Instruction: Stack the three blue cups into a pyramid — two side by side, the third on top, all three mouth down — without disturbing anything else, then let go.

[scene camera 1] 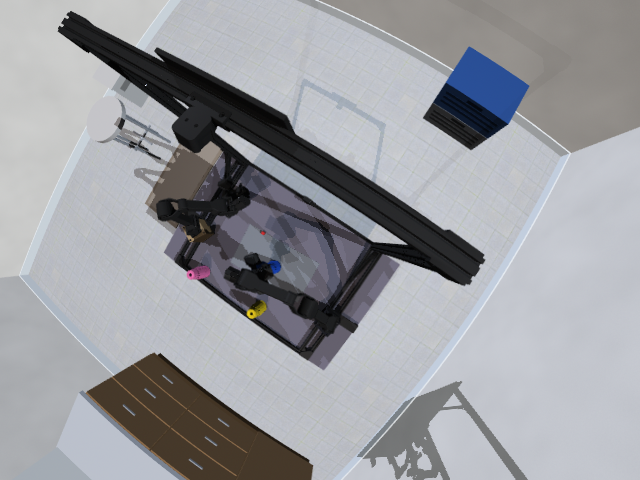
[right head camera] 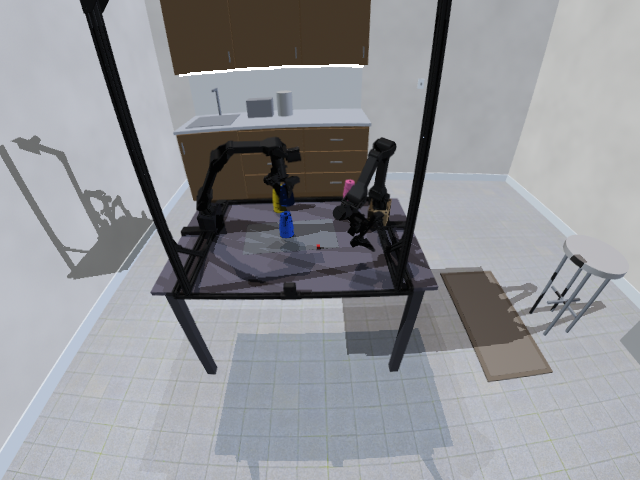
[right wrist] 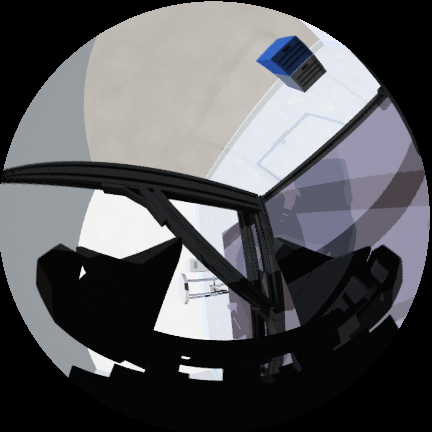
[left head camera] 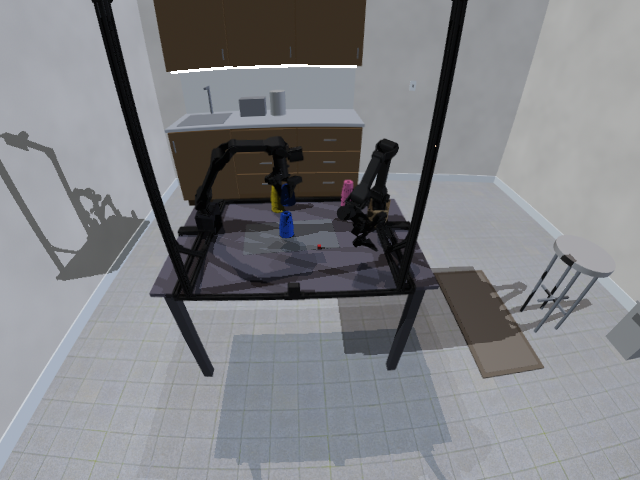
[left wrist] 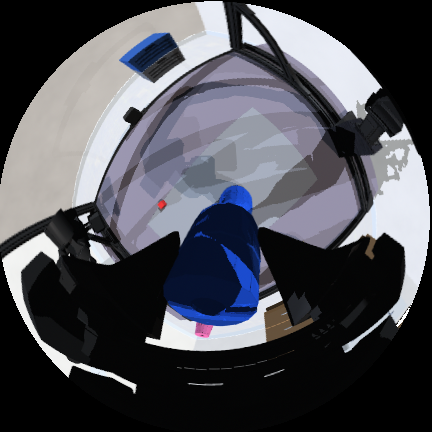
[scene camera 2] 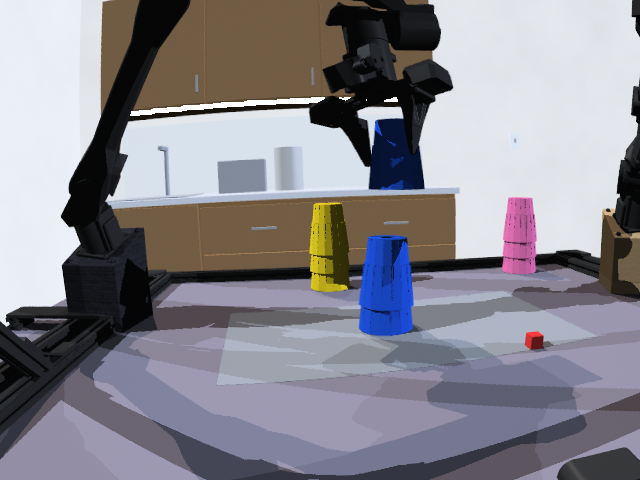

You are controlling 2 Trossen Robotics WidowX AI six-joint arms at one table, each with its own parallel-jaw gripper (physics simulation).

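Places are measured from the left arm's base along level axes (x left, y back, z up), in millimetres.
Pixels of known places: left gripper, fingertip midpoint: [right head camera: 284, 197] [left head camera: 285, 197] [left wrist: 219, 234] [scene camera 2: 390, 160]; right gripper, fingertip midpoint: [scene camera 1: 235, 178] [right head camera: 380, 244] [right wrist: 228, 242] [left head camera: 383, 244]; left arm's base at its link origin: [scene camera 1: 327, 323] [right head camera: 208, 210] [left head camera: 206, 209] [scene camera 2: 103, 245]; right arm's base at its link origin: [scene camera 1: 193, 230] [right head camera: 379, 204] [left head camera: 379, 205] [scene camera 2: 634, 222].
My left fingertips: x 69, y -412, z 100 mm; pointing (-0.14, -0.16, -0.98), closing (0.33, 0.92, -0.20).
For each thing: its top centre in the pictures, then the offset to it from my left fingertips. Level surfaces: height alone.
- pale mat at its surface level: dz -217 mm
- third blue cup at its top centre: [left wrist: 200, 303] [scene camera 2: 395, 120] [left head camera: 287, 186] [right head camera: 286, 186] dx +13, dy -8, dz +52 mm
- yellow cup stack at its top centre: [scene camera 2: 326, 203] [scene camera 1: 252, 313] [left head camera: 275, 185] dx +215, dy +148, dz -66 mm
- pink cup stack at its top centre: [scene camera 2: 519, 197] [left wrist: 201, 335] [right head camera: 350, 181] [left head camera: 348, 181] [scene camera 1: 189, 275] dx +394, dy -214, dz -66 mm
- small red cube at its top centre: [scene camera 2: 534, 334] [left wrist: 160, 204] [left head camera: 319, 245] [scene camera 1: 262, 233] dx -47, dy -179, dz -202 mm
Two nested blue cups [left head camera: 286, 225] [right head camera: 286, 225] [scene camera 1: 275, 266] [scene camera 2: 386, 289] [left wrist: 237, 196] stand mouth down on the pale mat [scene camera 2: 258, 364]. My left gripper [scene camera 2: 391, 158] [left wrist: 219, 234] is shut on the third blue cup [left head camera: 288, 196] [right head camera: 287, 197] [scene camera 2: 395, 173] [left wrist: 210, 262]. It holds that cup mouth down and roughly upright, high above the table and apart from the nested pair. My right gripper [right wrist: 228, 242] is open and empty, off to the right side of the table in the head camera views.
A yellow cup stack [left head camera: 275, 200] [scene camera 1: 256, 308] [scene camera 2: 328, 248] stands behind the blue pair in scene camera 2. A pink cup stack [left head camera: 346, 191] [scene camera 1: 198, 272] [scene camera 2: 519, 235] stands at the back right there. A small red cube [left head camera: 318, 246] [scene camera 1: 262, 232] [scene camera 2: 534, 340] [left wrist: 161, 204] lies near the mat's edge.
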